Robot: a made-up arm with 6 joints.
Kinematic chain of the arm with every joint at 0, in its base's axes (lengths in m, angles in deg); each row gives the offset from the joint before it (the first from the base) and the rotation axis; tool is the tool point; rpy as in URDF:
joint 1: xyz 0 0 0.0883 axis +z
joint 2: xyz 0 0 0 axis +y
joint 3: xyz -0.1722 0 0.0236 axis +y
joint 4: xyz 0.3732 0 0.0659 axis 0.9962 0 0.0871
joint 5: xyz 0 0 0 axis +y
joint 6: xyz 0.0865 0 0.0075 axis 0.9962 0 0.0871
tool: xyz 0 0 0 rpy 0 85 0
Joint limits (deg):
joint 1: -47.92..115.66
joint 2: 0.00..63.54
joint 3: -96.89..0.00
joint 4: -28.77..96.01
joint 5: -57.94..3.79
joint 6: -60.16..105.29
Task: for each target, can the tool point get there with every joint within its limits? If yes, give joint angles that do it. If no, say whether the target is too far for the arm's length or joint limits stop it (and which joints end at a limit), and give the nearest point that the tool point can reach.
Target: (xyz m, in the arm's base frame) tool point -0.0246 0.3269 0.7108
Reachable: no: too far | nearest point -0.0196 0.2608 0.5894 | short by 0.138 m
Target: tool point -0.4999 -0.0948 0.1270
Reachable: no: joint limits stop it (at a limit: joint 2, joint 3, joint 5) | nearest point -0.3575 -0.0678 0.5045 | short by 0.404 m
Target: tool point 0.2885 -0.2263 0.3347
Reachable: yes | joints -32.06 53.98 -54.88 70.45 -28.24 -42.83
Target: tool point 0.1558 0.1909 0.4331
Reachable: yes | joints 45.70 32.17 -46.46 -19.40 -49.13 -36.10
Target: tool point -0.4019 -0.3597 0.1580
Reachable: no: joint limits stop it (at a limit: joint 2, joint 3, joint 5) | nearest point -0.2711 -0.2427 0.5045 | short by 0.388 m
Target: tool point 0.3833 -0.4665 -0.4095
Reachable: no: too far | nearest point 0.1795 -0.2054 -0.0772 | short by 0.469 m
